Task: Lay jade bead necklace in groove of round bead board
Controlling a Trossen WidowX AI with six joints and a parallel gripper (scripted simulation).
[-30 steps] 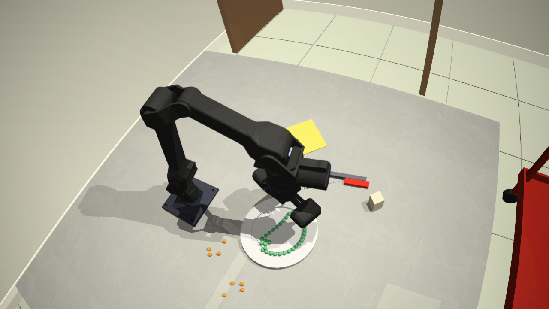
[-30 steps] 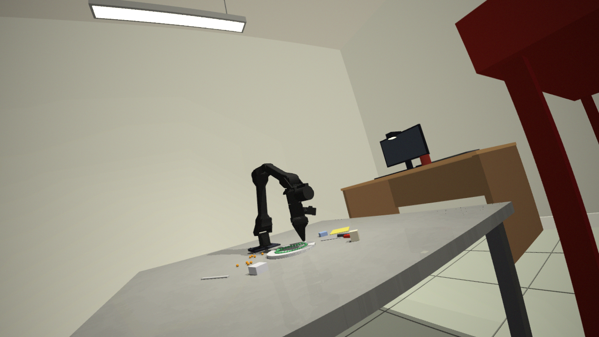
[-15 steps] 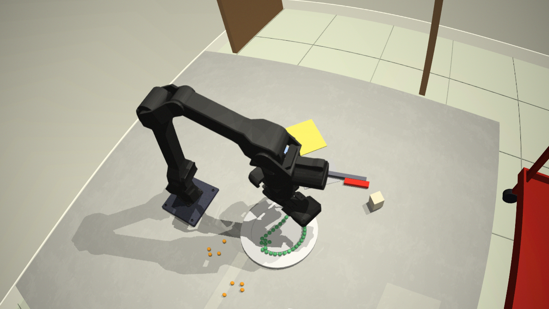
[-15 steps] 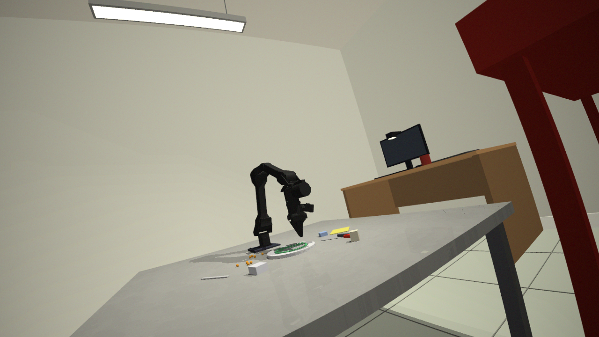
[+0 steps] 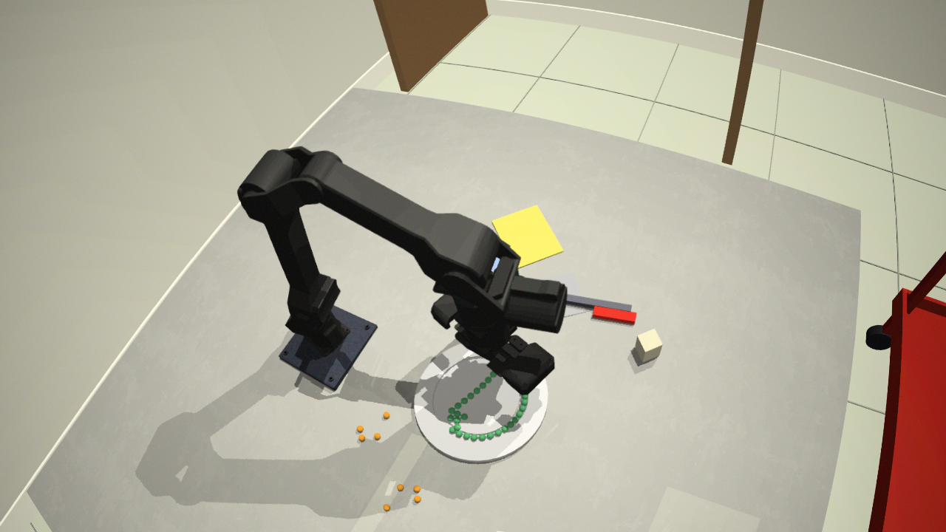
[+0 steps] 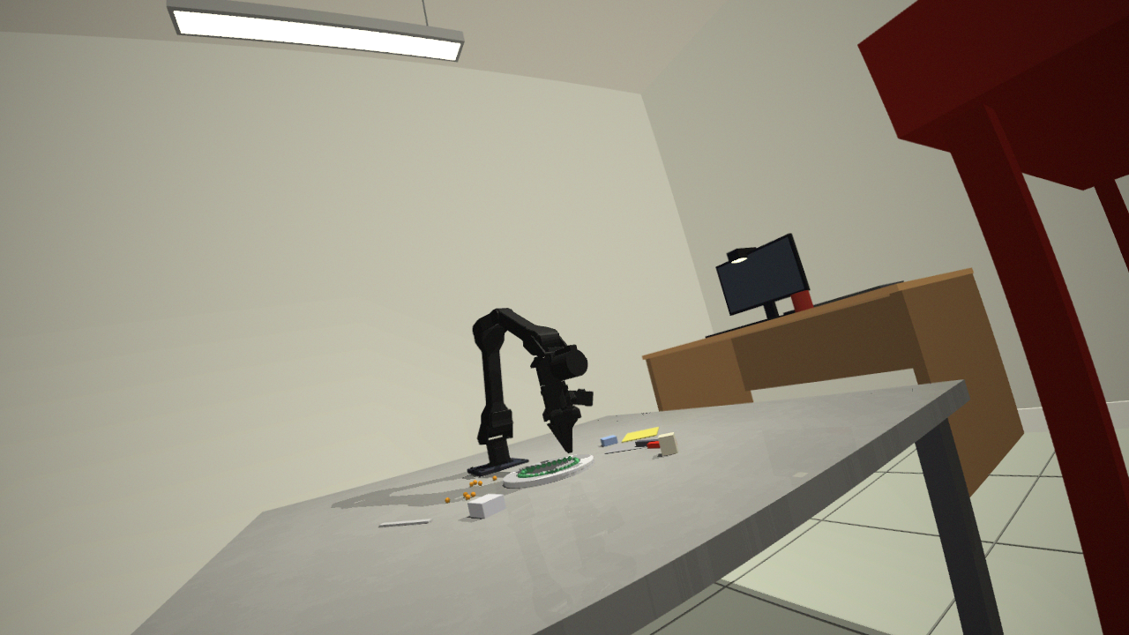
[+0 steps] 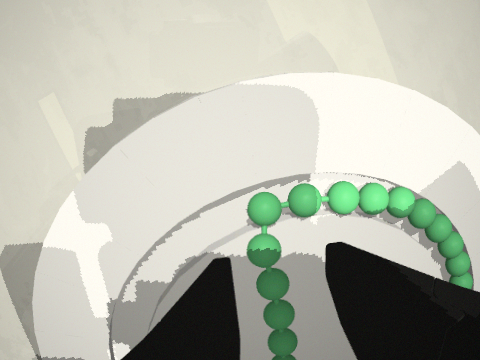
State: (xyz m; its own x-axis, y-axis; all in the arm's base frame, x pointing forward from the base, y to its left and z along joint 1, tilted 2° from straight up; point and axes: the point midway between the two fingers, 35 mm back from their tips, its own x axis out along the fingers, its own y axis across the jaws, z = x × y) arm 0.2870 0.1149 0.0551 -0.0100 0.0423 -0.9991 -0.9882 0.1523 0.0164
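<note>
Now: gripper tip 5 cm to the left of the inner disc and 2 cm above it. Round my gripper tip: grey sheet: 15 cm to the left, 3 cm below, 1 cm behind; then red bar: 18 cm to the left, 8 cm ahead, 2 cm below; then bead board: 5 cm to the right, 3 cm below.
</note>
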